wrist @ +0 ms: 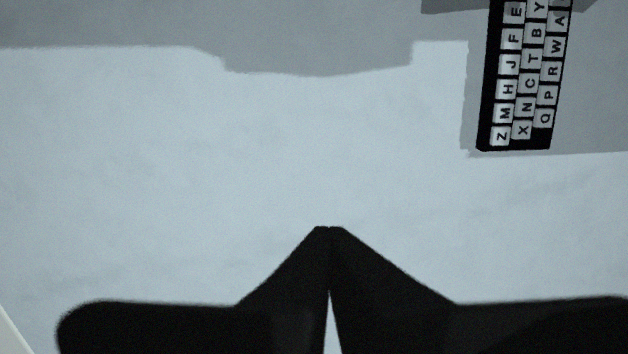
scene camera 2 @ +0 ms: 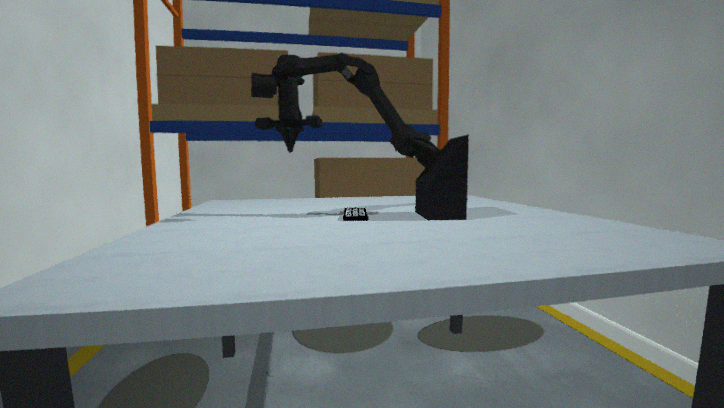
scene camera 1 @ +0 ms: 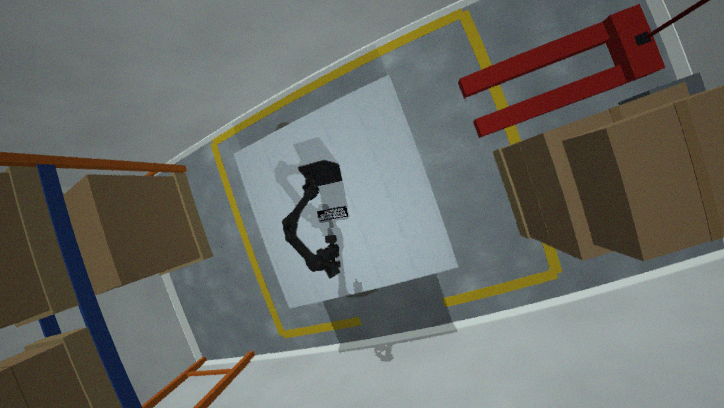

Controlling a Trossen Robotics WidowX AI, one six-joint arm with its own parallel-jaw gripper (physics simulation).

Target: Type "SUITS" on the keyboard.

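Seen in the pictures: gripper, fingertip midpoint: (wrist: 327, 239) (scene camera 2: 290, 152) (scene camera 1: 338, 247); arm's base, origin of the base link: (scene camera 2: 435, 160) (scene camera 1: 311, 176).
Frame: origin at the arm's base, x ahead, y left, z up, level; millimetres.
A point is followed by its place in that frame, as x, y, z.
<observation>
A small black keyboard (scene camera 1: 332, 213) {259, -23, -159} (scene camera 2: 355, 213) {274, 42, -159} (wrist: 525, 95) {271, 27, -164} with pale letter keys lies flat on the table. In the wrist view it runs off the top edge at the right. Its T key (wrist: 533, 58) {265, -4, -159} shows there, between B and C in the middle row. No S, U or I key can be read in that view. My gripper (scene camera 2: 290, 150) {460, 8, 23} (wrist: 327, 239) {460, 8, 23} is shut and empty, fingertips together and pointing down. It hangs high above the table, apart from the keyboard and farther out from the arm's base. In the wrist view the keyboard lies up and right of the fingertips.
The keyboard stands on a pale table (scene camera 1: 395, 177) {188, 460, -175} (scene camera 2: 354, 273) {375, 559, -175} (wrist: 200, 150) {558, 16, -175}. The arm's black base (scene camera 1: 324, 172) {13, 88, 2} (scene camera 2: 443, 182) {32, 130, -65} stands on it behind the keyboard. Shadows of the arm cross the table. Shelving with cardboard boxes and a red pallet jack (scene camera 1: 640, 45) stand away from the table.
</observation>
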